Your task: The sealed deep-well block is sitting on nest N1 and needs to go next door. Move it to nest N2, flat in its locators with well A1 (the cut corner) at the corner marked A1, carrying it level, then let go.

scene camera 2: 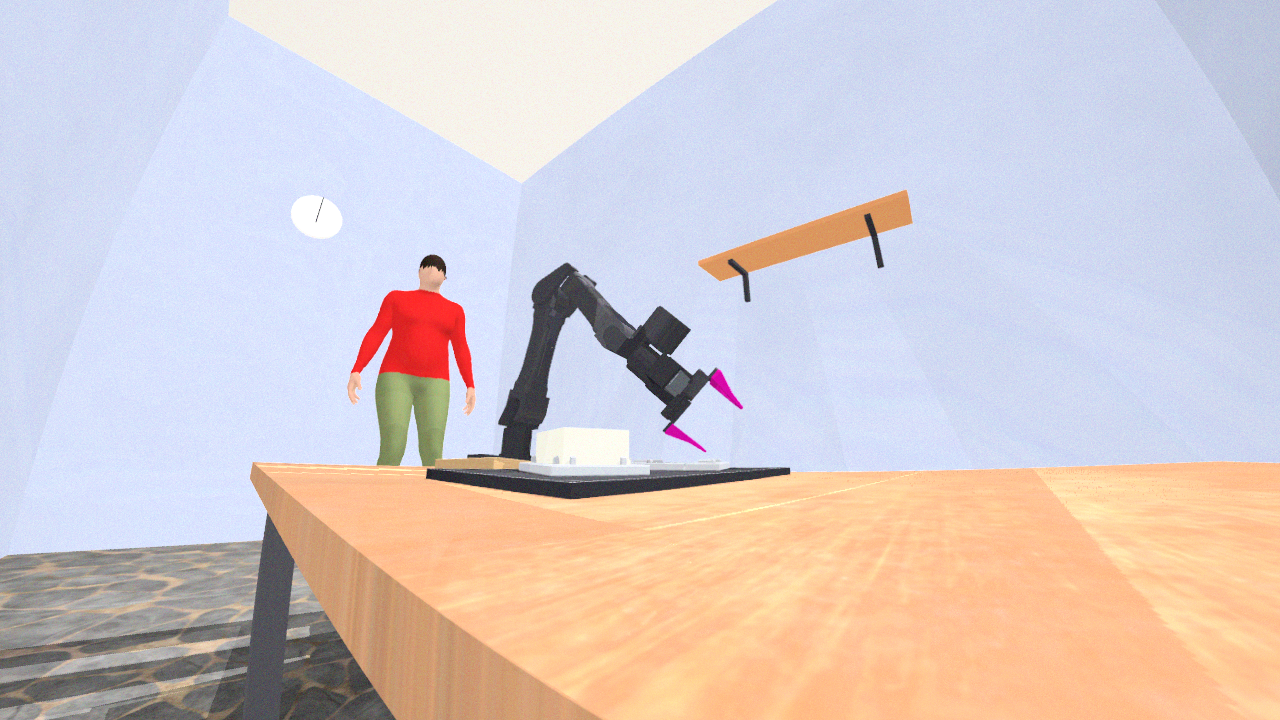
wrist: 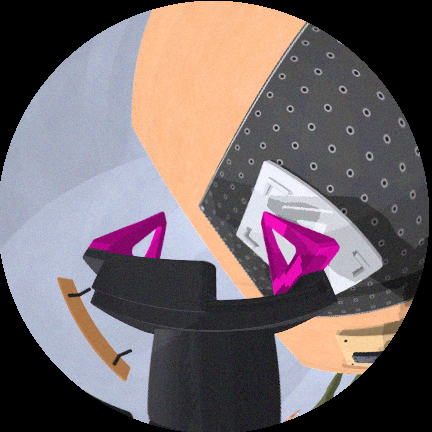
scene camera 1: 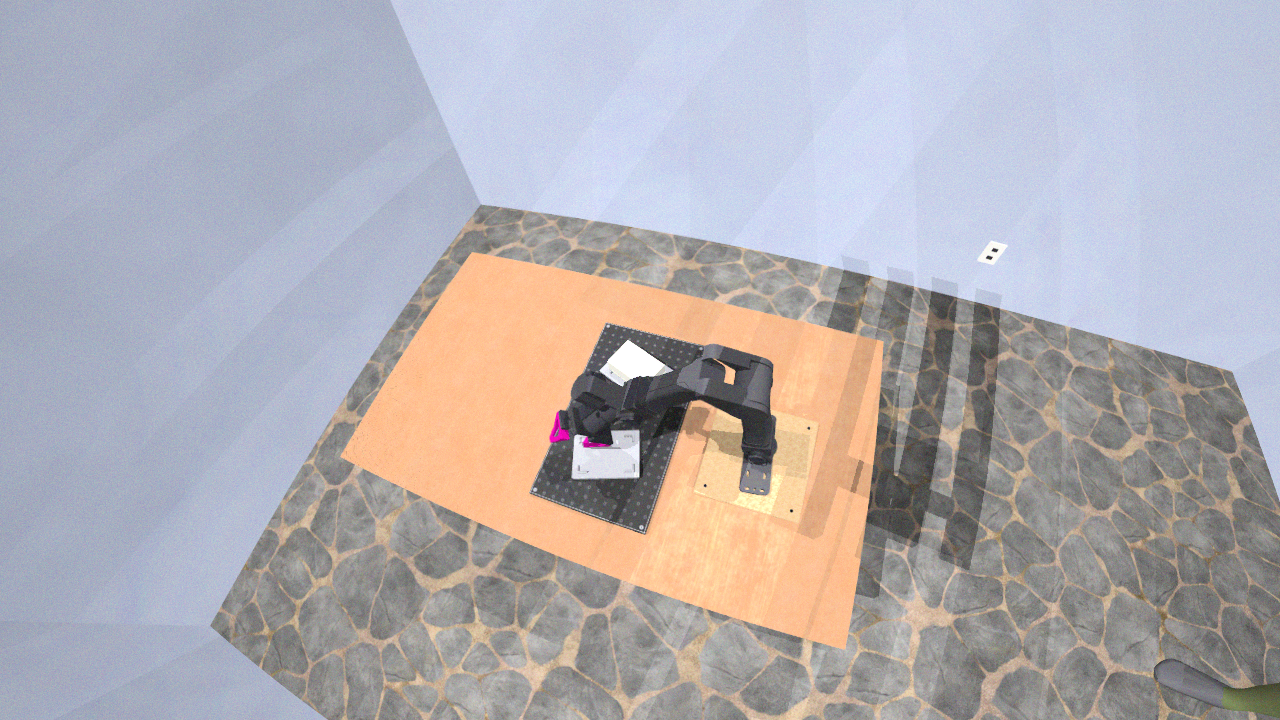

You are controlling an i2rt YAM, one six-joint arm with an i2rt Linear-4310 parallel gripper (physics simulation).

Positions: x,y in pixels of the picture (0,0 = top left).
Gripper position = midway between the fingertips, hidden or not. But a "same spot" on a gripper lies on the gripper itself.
my gripper: scene camera 2; wrist; scene camera 1 567,442
white block: scene camera 2 590,446; scene camera 1 630,361; not seen in the wrist view (out of frame)
same spot on my gripper: (scene camera 2: 717,380) = (wrist: 113,238)
same spot on white nest plate: (wrist: 278,191) = (scene camera 1: 584,438)
